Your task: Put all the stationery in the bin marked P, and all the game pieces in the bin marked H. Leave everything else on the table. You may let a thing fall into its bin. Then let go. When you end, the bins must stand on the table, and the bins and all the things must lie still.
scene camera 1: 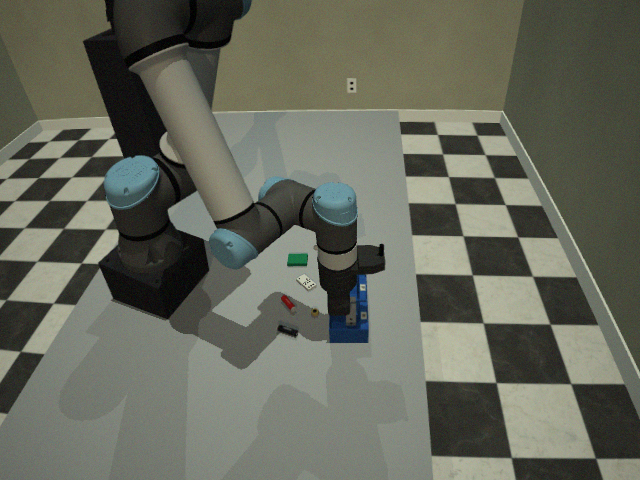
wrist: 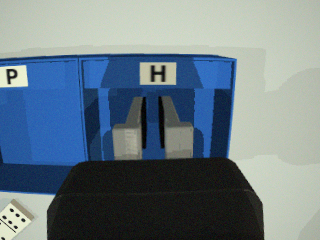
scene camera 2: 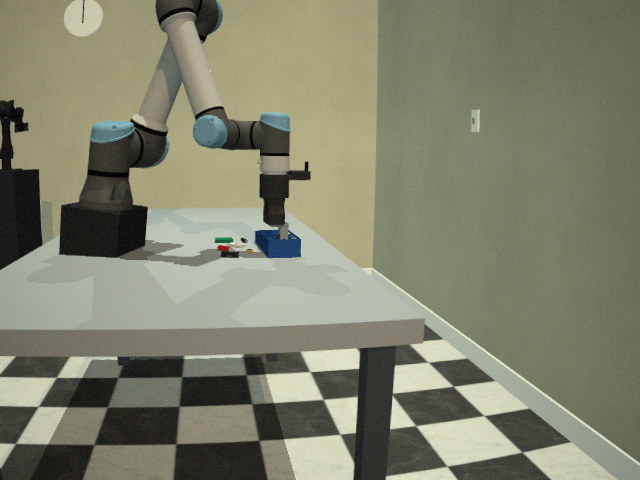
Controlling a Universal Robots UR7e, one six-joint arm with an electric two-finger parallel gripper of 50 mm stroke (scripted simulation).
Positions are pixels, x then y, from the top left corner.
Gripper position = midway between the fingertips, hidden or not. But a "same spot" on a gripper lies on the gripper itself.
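The gripper is visible in the wrist view point(152, 112) as well as in scene camera 1 and scene camera 2. On the gripper, point(scene camera 2: 282, 229) and point(scene camera 1: 350, 311) are the same spot.
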